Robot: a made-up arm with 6 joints.
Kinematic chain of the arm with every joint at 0, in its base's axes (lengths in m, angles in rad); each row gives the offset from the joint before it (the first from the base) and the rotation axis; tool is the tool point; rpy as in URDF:
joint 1: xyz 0 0 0.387 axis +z
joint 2: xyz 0 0 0 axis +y
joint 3: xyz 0.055 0 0.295 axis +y
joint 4: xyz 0.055 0 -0.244 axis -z
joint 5: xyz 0 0 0 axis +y
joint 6: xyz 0.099 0 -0.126 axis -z
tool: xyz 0 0 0 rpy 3.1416 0 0
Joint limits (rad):
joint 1: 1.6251..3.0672
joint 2: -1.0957..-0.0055
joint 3: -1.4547..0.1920
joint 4: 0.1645..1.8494
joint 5: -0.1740..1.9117
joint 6: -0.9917..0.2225
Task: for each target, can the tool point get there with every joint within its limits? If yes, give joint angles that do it. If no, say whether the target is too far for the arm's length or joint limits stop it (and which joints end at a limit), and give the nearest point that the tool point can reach.
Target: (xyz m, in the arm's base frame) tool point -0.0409 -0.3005 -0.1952
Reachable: no: joint limits stop it (at a limit: joint 1, joint 2, joint 3) | nearest point -0.0572 -0.0654 0.2883 | short by 0.538 m
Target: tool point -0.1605 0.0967 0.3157
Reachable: yes | joints 2.7224 -0.1222 -0.1577 1.4265 0.5205 -0.8224
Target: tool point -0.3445 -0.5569 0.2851
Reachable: no: joint limits stop it (at a limit: joint 1, joint 2) | nearest point -0.2266 -0.1335 0.4225 | short by 0.460 m
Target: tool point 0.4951 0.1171 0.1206
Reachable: no: joint limits stop it (at a limit: joint 1, joint 2, joint 5) | nearest point 0.1144 0.0830 0.3258 | short by 0.434 m
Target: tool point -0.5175 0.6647 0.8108
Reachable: no: too far | nearest point -0.2823 0.3625 0.7388 | short by 0.390 m
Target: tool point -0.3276 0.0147 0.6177
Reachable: yes | joints 2.9262 -0.3908 -0.9737 0.9734 1.0997 -0.1934
